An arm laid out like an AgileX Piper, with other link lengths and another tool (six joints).
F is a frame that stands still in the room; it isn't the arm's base.
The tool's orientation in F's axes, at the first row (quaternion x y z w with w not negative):
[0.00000 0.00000 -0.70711 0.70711]
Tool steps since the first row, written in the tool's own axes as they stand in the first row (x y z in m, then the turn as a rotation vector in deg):
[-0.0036 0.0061 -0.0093 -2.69 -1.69 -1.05]
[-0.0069 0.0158 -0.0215 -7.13 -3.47 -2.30]
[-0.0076 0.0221 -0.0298 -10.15 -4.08 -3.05]
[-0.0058 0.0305 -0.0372 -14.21 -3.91 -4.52]
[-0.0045 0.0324 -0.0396 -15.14 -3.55 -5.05]
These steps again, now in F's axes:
[0.0061 0.0036 -0.0093 -1.69 2.69 -1.05]
[0.0158 0.0069 -0.0215 -3.47 7.13 -2.30]
[0.0221 0.0076 -0.0298 -4.08 10.15 -3.05]
[0.0305 0.0058 -0.0372 -3.91 14.21 -4.52]
[0.0324 0.0045 -0.0396 -3.55 15.14 -5.05]

